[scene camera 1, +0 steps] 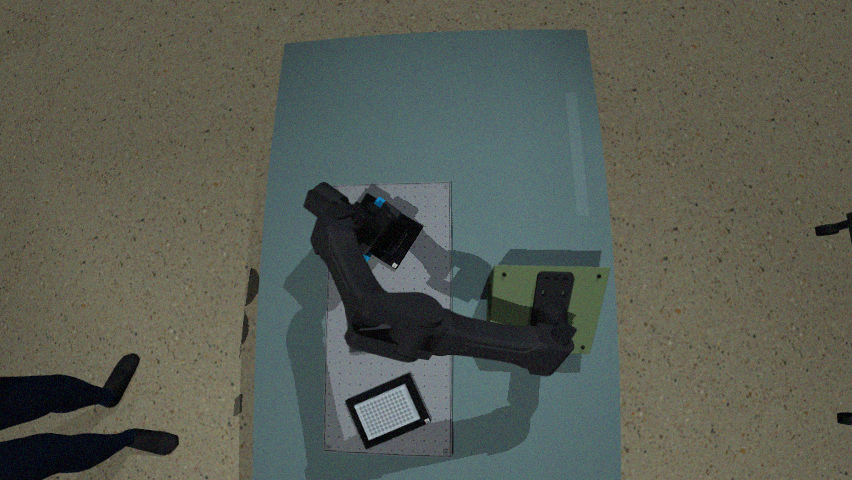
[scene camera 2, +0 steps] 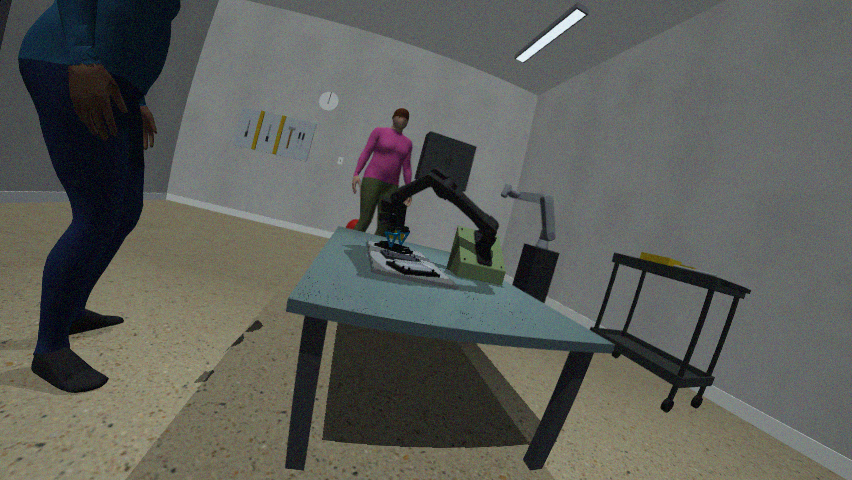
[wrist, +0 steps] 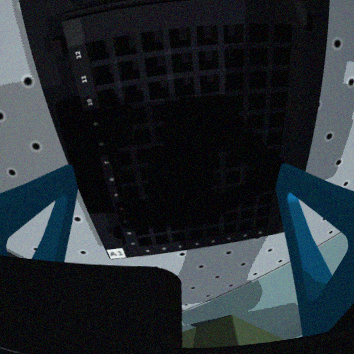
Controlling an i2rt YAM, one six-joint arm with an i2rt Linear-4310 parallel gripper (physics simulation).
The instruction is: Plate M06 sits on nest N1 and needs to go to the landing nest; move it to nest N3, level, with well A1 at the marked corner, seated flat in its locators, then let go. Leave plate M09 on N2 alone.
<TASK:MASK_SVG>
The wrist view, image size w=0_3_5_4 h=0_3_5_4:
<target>my gripper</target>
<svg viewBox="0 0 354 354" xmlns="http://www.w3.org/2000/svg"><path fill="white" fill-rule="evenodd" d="M354 191L328 182L288 163L281 163L275 189L291 264L302 336L262 343L197 348L182 347L181 281L173 272L155 266L64 262L77 195L77 183L71 164L66 164L22 185L0 192L0 354L354 354ZM55 200L44 233L32 258L9 256L6 251L8 237ZM298 199L322 216L347 238L347 251L332 275L312 238Z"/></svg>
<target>black well plate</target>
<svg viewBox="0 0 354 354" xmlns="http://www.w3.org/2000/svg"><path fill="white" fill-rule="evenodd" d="M62 13L62 28L83 112L102 175L130 253L144 256L224 244L274 234L280 212L275 185L280 164L290 164L300 102L306 41L307 0L116 0Z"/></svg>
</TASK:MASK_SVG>
